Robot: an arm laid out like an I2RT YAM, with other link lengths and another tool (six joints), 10 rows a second.
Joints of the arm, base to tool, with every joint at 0 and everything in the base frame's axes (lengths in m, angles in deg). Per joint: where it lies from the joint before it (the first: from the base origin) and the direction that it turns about. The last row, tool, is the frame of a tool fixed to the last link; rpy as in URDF.
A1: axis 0 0 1 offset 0.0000 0.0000 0.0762
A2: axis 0 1 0 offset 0.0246 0.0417 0.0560
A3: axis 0 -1 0 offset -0.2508 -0.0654 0.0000
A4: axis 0 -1 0 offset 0.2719 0.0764 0.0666
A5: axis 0 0 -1 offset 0.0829 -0.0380 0.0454
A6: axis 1 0 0 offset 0.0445 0.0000 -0.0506
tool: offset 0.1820 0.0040 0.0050 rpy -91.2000 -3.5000 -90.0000
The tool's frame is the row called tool.
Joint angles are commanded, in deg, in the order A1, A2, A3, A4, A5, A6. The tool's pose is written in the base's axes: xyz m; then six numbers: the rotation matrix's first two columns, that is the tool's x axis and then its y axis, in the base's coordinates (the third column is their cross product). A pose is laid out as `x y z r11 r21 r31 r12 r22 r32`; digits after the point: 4 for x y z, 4 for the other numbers.
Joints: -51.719 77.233 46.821 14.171 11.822 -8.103
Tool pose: 0.3074 -0.4333 0.2104 -0.8371 -0.4869 0.2492 -0.3575 0.1422 -0.9230
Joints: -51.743 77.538 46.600 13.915 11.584 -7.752
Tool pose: 0.3076 -0.4324 0.2042 -0.8357 -0.4919 0.2442 -0.3599 0.1545 -0.9201
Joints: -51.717 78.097 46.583 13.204 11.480 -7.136
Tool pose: 0.3078 -0.4317 0.1955 -0.8352 -0.4965 0.2367 -0.3636 0.1755 -0.9149
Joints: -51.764 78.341 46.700 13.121 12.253 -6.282
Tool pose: 0.3050 -0.4338 0.1943 -0.8458 -0.4826 0.2275 -0.3537 0.1879 -0.9163
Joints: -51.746 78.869 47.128 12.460 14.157 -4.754
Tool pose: 0.2988 -0.4378 0.1911 -0.8656 -0.4519 0.2154 -0.3399 0.2146 -0.9156
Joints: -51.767 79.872 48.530 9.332 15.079 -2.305
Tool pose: 0.2951 -0.4395 0.1808 -0.8796 -0.4358 0.1908 -0.3298 0.2696 -0.9047
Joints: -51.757 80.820 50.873 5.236 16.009 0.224
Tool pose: 0.2920 -0.4414 0.1755 -0.8937 -0.4163 0.1670 -0.3171 0.3229 -0.8917
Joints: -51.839 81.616 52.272 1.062 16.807 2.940
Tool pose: 0.2858 -0.4401 0.1626 -0.9071 -0.3949 0.1456 -0.3077 0.3862 -0.8696
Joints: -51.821 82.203 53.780 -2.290 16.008 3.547
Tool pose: 0.2871 -0.4367 0.1558 -0.9024 -0.4074 0.1401 -0.3210 0.4189 -0.8494
